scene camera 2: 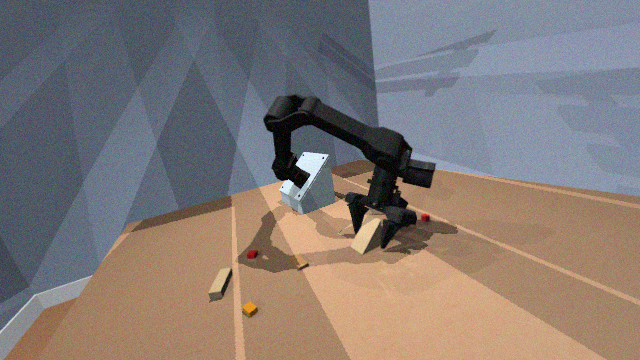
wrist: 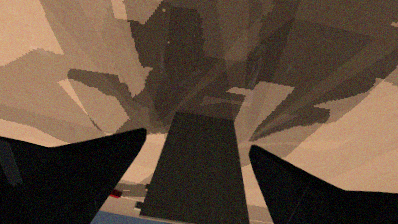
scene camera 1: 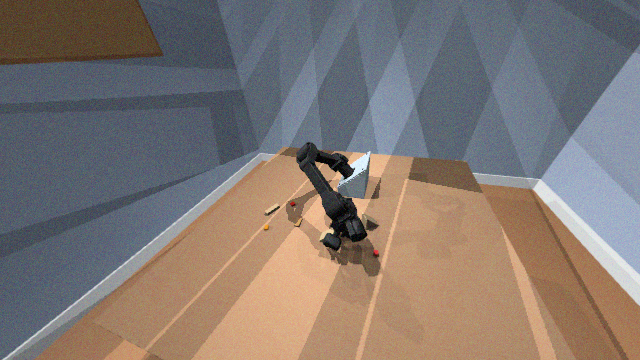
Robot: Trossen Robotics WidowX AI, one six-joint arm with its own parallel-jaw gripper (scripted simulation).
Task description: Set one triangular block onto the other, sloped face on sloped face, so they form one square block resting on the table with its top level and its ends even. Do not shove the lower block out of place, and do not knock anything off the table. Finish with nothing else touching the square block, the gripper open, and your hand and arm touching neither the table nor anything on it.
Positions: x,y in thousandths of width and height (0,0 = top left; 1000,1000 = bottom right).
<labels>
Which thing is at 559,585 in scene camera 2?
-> My gripper.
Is my gripper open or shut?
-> Open.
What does my gripper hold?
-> Nothing.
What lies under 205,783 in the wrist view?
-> My gripper.
</labels>
